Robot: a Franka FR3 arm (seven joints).
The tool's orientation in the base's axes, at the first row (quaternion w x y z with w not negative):
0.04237 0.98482 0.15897 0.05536
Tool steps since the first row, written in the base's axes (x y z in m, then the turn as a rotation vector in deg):
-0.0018 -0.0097 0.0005 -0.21 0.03 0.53
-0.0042 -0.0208 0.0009 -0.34 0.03 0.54
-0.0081 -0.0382 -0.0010 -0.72 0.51 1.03
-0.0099 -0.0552 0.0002 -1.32 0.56 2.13
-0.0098 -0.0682 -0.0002 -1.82 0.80 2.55
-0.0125 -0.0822 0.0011 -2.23 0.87 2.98
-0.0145 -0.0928 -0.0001 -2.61 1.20 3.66
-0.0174 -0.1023 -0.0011 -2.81 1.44 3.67
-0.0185 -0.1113 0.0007 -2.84 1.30 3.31
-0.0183 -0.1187 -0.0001 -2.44 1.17 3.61
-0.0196 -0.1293 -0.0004 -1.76 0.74 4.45
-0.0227 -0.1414 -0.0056 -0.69 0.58 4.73
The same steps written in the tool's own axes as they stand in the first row. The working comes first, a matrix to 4 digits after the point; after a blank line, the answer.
The tool's axes in the first row as the columns of a matrix, in the base's axes (used below as rounded here):
0.9433 0.3084 0.1225
0.3178 -0.9459 -0.0659
0.0956 0.1011 -0.9903

-0.0047 0.0087 -0.0001 -0.14 -0.04 -0.55
-0.0105 0.0185 0.0000 -0.26 -0.08 -0.58
-0.0199 0.0335 0.0025 -0.42 -0.60 -1.14
-0.0269 0.0492 0.0022 -0.86 -0.72 -2.31
-0.0309 0.0615 0.0035 -1.22 -1.06 -2.80
-0.0378 0.0740 0.0028 -1.54 -1.21 -3.28
-0.0432 0.0833 0.0044 -1.73 -1.57 -4.02
-0.0490 0.0913 0.0057 -1.84 -1.86 -4.07
-0.0528 0.0996 0.0044 -1.95 -1.77 -3.71
-0.0550 0.1066 0.0057 -1.58 -1.49 -3.95
-0.0596 0.1162 0.0065 -1.00 -0.79 -4.67
-0.0669 0.1262 0.0121 -0.01 -0.28 -4.81

